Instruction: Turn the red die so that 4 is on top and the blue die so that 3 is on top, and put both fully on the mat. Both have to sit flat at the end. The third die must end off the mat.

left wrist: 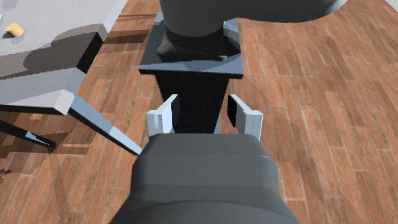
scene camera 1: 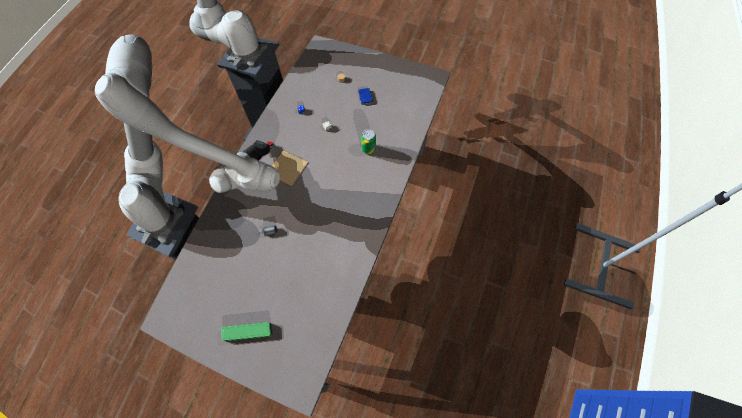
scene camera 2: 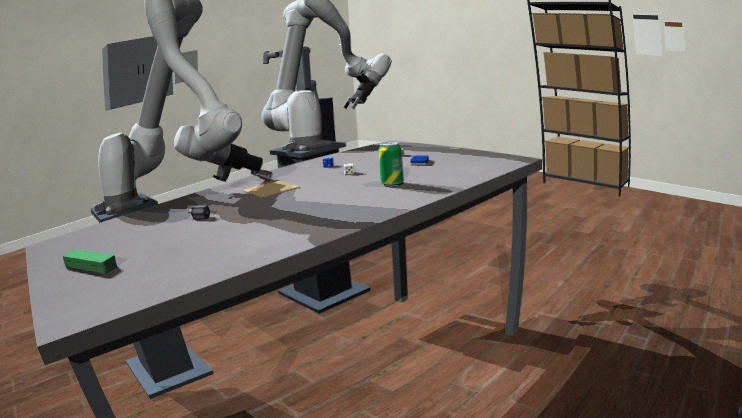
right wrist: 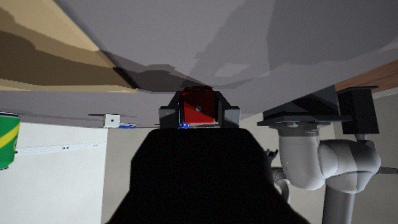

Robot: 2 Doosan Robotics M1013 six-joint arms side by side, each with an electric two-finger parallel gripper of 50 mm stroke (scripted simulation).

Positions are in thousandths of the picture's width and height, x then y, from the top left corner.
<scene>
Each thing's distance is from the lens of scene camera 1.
tan mat (scene camera 1: 390, 398): 183 cm
green block (scene camera 1: 348, 791): 160 cm
The marked spots on the tan mat and the green block are 74 cm apart.
</scene>
